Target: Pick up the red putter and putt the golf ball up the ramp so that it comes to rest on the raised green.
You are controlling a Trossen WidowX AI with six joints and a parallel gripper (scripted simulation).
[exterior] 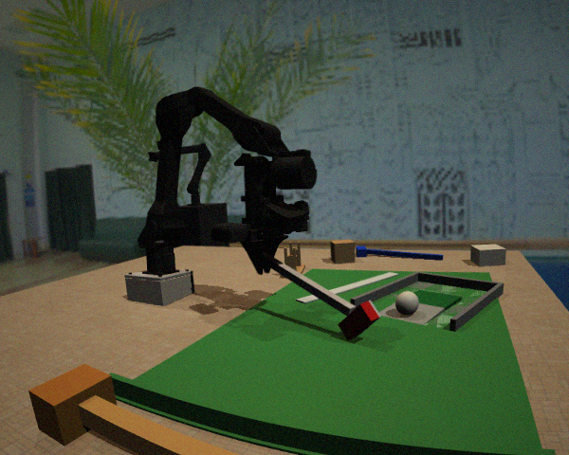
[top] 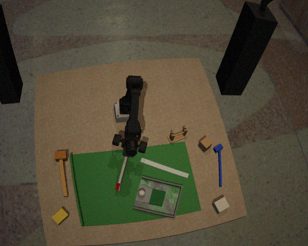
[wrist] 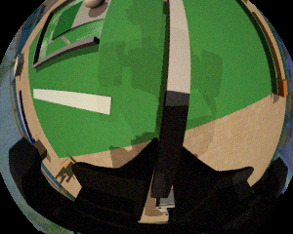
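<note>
Right now my gripper tip is 11 cm short of the red putter, 4 cm to the left of it and 1 cm above it. From my gripper tip the other things lie so: white bar 21 cm to the left, 10 cm ahead, 7 cm below; white golf ball 26 cm ahead, 5 cm to the left, 5 cm below; green mat 20 cm ahead, 8 cm below, 1 cm to the left.
</note>
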